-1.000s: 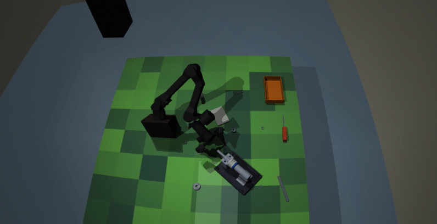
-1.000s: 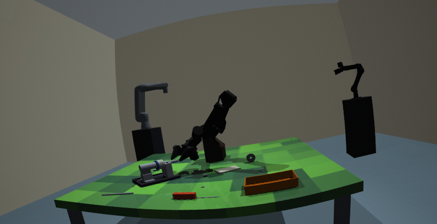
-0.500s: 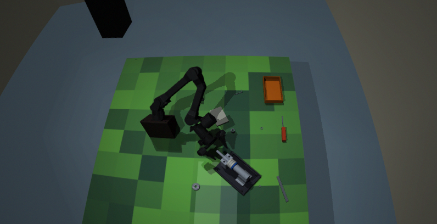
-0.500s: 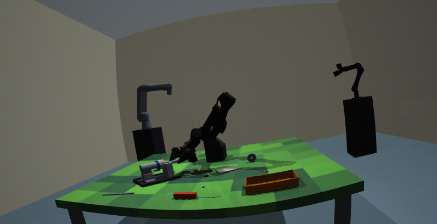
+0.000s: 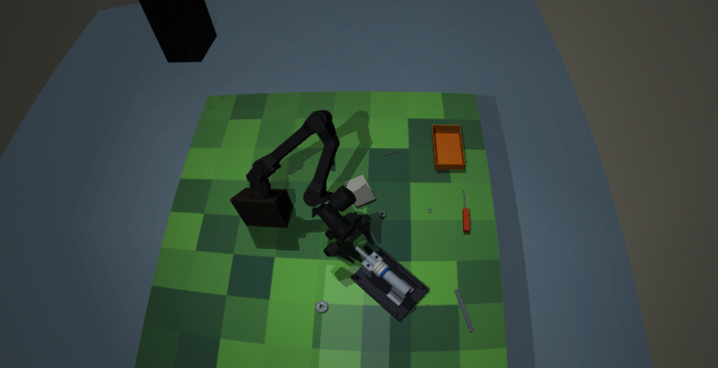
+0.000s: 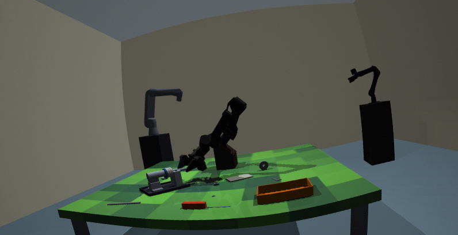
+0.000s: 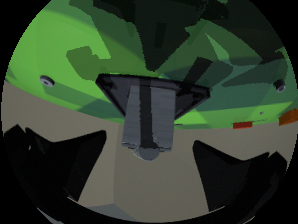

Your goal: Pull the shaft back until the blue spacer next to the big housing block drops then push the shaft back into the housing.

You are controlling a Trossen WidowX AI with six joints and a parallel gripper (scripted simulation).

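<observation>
My gripper tip is now 4 cm short of the shaft, 3 cm to the left of it and 1 cm below it. Round my gripper tip: white plate (28 cm to the left, 7 cm below, 6 cm behind); blue spacer (8 cm ahead, 6 cm to the right, 1 cm above); red-handled screwdriver (35 cm ahead, 24 cm to the left, 7 cm below).
</observation>
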